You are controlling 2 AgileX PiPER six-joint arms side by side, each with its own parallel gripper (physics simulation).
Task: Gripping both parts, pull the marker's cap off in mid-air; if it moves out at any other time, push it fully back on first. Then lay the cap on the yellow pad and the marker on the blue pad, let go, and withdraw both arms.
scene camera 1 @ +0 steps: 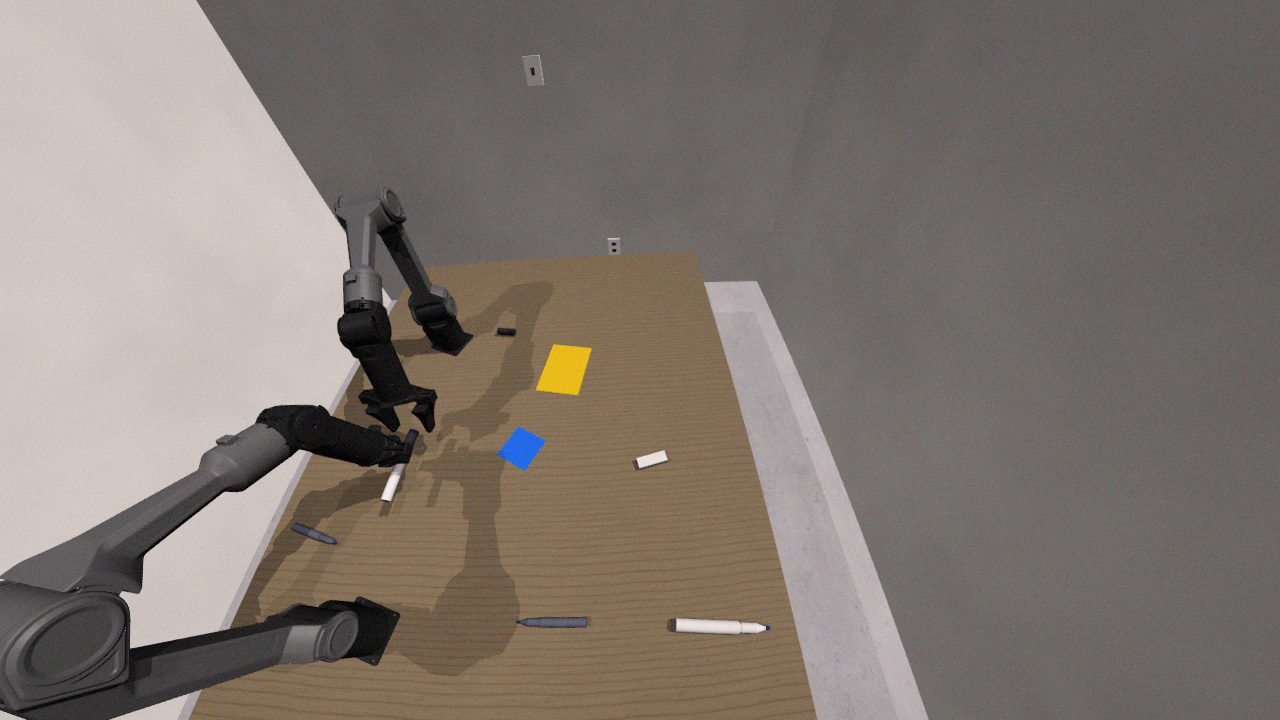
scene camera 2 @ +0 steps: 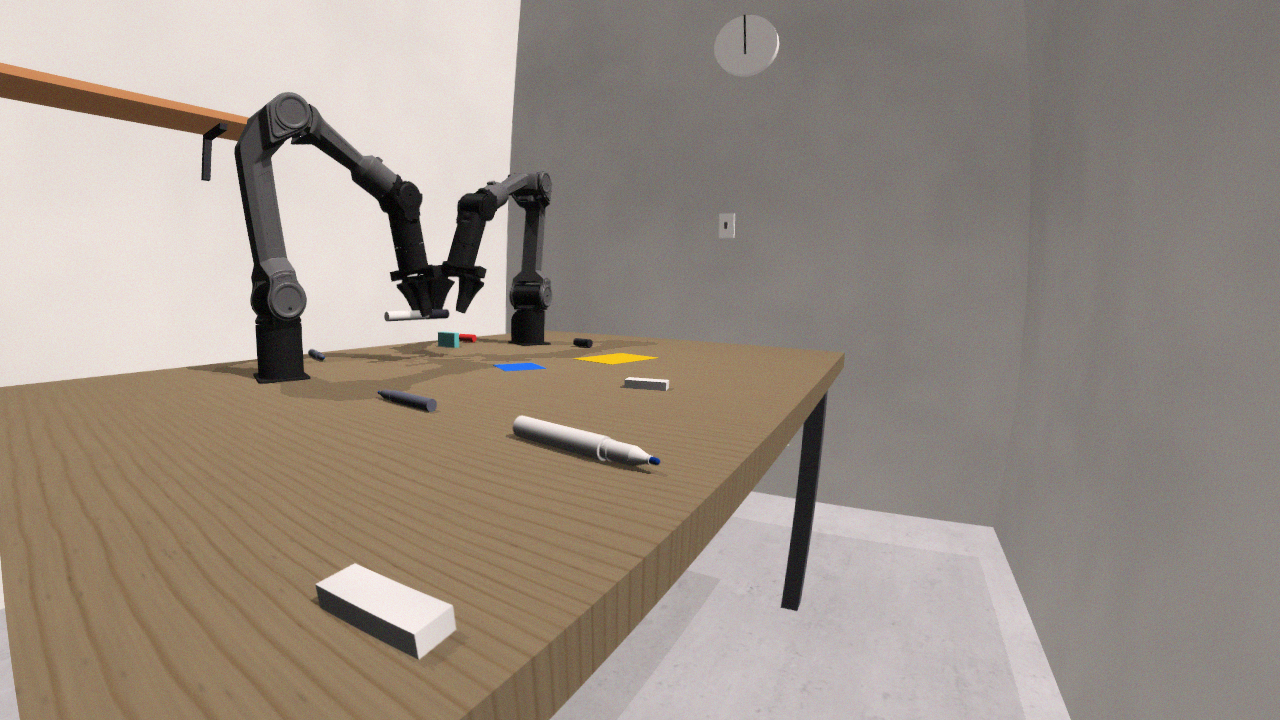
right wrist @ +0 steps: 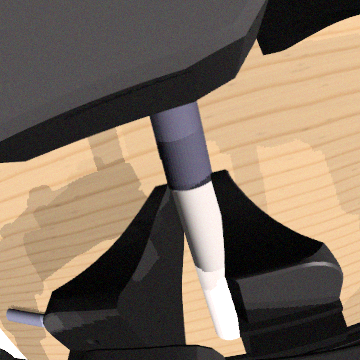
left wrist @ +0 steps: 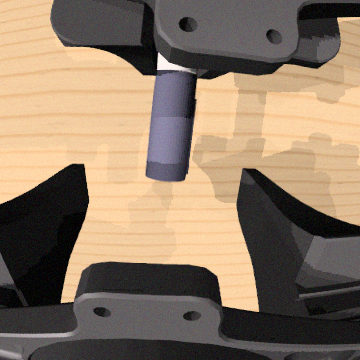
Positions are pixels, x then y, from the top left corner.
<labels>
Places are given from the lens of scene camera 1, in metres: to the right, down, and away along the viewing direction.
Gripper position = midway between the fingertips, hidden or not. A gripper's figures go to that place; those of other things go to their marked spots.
my left gripper (scene camera 1: 413,428): -0.45, 0.14, 0.62
my right gripper (scene camera 1: 403,457): -0.45, 0.19, 0.59
white marker (scene camera 1: 732,627): 0.15, 0.42, 0.48
</labels>
